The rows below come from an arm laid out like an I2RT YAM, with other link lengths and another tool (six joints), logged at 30 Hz.
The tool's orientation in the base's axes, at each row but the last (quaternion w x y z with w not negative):
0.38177, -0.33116, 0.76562, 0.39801
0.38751, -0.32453, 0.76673, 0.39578
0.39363, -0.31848, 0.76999, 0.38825
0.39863, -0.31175, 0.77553, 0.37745
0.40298, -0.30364, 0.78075, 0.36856
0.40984, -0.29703, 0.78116, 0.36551
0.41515, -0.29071, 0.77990, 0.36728
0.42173, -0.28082, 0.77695, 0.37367
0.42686, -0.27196, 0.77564, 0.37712
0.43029, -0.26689, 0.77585, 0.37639
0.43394, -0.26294, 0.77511, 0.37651
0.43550, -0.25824, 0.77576, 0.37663
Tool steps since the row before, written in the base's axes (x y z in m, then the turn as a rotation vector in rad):
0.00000, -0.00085, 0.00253, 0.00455, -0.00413, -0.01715
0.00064, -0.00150, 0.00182, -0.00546, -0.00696, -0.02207
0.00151, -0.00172, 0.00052, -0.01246, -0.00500, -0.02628
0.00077, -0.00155, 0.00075, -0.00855, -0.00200, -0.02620
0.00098, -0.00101, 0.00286, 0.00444, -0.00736, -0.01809
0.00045, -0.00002, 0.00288, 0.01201, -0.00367, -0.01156
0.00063, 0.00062, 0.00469, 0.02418, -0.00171, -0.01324
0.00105, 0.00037, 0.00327, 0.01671, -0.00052, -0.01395
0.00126, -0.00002, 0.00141, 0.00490, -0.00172, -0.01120
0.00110, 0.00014, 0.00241, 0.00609, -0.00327, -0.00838
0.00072, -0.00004, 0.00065, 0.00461, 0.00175, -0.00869
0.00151, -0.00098, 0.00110, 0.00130, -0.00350, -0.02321
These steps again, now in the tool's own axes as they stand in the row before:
-0.00197, 0.00051, -0.00172, 0.01316, -0.01172, 0.00462
-0.00158, -0.00058, -0.00177, 0.02278, -0.00677, 0.00071
-0.00086, -0.00187, -0.00112, 0.02942, -0.00168, 0.00150
-0.00073, -0.00116, -0.00130, 0.02690, -0.00316, 0.00547
-0.00274, -0.00036, -0.00159, 0.01456, -0.01341, 0.00306
-0.00269, 0.00059, -0.00097, 0.00466, -0.01500, 0.00668
-0.00444, 0.00142, -0.00103, -0.00010, -0.02369, 0.01421
-0.00338, 0.00054, -0.00042, 0.00400, -0.01765, 0.01211
-0.00184, -0.00045, 0.00006, 0.00750, -0.00857, 0.00477
-0.00264, 0.00012, -0.00021, 0.00461, -0.00934, 0.00308
-0.00091, -0.00032, 0.00009, 0.00519, -0.00546, 0.00656
-0.00162, -0.00128, -0.00044, 0.01982, -0.01133, 0.00561

